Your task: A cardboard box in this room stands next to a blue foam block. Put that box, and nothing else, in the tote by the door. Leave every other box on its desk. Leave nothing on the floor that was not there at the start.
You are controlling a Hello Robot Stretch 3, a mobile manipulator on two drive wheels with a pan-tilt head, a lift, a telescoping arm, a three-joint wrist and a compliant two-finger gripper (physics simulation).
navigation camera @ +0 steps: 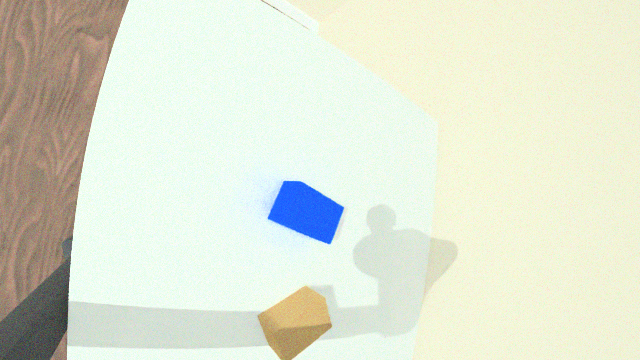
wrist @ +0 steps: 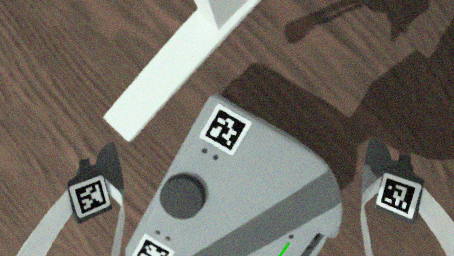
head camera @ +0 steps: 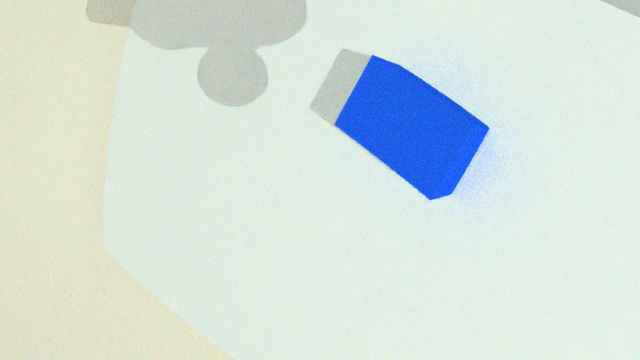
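Places are measured from the robot's base along level axes (x back, y right, z up), in millimetres.
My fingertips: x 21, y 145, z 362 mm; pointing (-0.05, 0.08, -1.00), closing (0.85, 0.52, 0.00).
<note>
Ahead of a thing's pixels: the offset from my fingertips to its top centre. Level surfaces: height alone.
A blue foam block {dx -12, dy +30, dz +633 mm} [head camera: 409,127] lies on a white desk top {dz +588 mm} [head camera: 358,246]; it also shows in the navigation view [navigation camera: 306,211]. A tan cardboard box {dx +151, dy -10, dz +638 mm} [navigation camera: 295,321] stands on the same desk {dz +588 mm} [navigation camera: 235,135] a little nearer the bottom edge of the navigation view, apart from the block. In the wrist view my gripper [wrist: 240,161] is open and empty, its two fingers spread wide, pointing down over my own grey base [wrist: 243,190] and the wood floor.
A white desk leg and foot bar [wrist: 176,67] stands on the brown wood floor [wrist: 53,70] just beyond my base. A cream wall [navigation camera: 498,155] lies past the desk's edge. Grey shadows of my arm and head fall across the desk.
</note>
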